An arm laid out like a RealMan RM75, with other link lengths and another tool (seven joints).
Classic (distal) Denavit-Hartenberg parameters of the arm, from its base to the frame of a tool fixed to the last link. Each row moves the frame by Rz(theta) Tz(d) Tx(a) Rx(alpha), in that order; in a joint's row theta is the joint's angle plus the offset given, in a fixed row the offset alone. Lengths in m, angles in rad.
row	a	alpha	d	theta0
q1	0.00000	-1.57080	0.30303	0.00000
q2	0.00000	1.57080	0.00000	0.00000
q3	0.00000	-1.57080	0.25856	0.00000
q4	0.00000	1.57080	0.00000	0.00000
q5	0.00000	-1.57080	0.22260	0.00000
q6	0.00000	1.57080	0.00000	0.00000
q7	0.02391	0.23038	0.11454	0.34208
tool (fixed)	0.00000	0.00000	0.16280	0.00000
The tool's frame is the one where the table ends.
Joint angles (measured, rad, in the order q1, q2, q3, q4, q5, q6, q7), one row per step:
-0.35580 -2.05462 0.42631 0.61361 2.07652 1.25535 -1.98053
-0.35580 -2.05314 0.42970 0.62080 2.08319 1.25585 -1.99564
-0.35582 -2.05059 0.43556 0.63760 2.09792 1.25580 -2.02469
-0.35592 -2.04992 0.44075 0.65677 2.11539 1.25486 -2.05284
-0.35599 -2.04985 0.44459 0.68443 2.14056 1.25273 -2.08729
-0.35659 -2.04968 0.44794 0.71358 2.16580 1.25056 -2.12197
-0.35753 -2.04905 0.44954 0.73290 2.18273 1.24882 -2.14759
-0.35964 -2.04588 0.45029 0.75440 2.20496 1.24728 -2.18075
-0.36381 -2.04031 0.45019 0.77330 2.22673 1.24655 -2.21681
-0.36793 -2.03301 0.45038 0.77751 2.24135 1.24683 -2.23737
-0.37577 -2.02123 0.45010 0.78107 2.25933 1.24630 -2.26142
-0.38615 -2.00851 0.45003 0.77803 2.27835 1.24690 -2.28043
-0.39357 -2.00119 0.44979 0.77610 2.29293 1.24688 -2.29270
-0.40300 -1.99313 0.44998 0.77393 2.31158 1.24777 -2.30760
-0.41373 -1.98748 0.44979 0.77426 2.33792 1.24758 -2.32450
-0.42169 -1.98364 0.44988 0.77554 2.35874 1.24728 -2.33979
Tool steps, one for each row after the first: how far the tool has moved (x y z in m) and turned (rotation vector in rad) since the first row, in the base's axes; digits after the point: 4 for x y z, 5 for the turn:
-0.0011 -0.0001 0.0009 -0.00491 0.00085 0.00673
-0.0037 -0.0001 0.0035 -0.01315 0.00619 0.01994
-0.0063 -0.0002 0.0058 -0.02151 0.01439 0.03306
-0.0103 -0.0001 0.0100 -0.02935 0.02928 0.05041
-0.0141 0.0004 0.0151 -0.03482 0.04546 0.06778
-0.0168 0.0009 0.0191 -0.03700 0.05506 0.08151
-0.0206 0.0016 0.0248 -0.03950 0.06648 0.10043
-0.0242 0.0029 0.0312 -0.04083 0.07525 0.12075
-0.0268 0.0033 0.0346 -0.04530 0.08036 0.13332
-0.0297 0.0052 0.0402 -0.04895 0.08930 0.14673
-0.0317 0.0072 0.0440 -0.05726 0.09806 0.15621
-0.0330 0.0085 0.0458 -0.06385 0.10476 0.16259
-0.0341 0.0099 0.0475 -0.07346 0.11279 0.16962
-0.0357 0.0109 0.0482 -0.08619 0.12513 0.17877
-0.0371 0.0116 0.0489 -0.09549 0.13413 0.18772

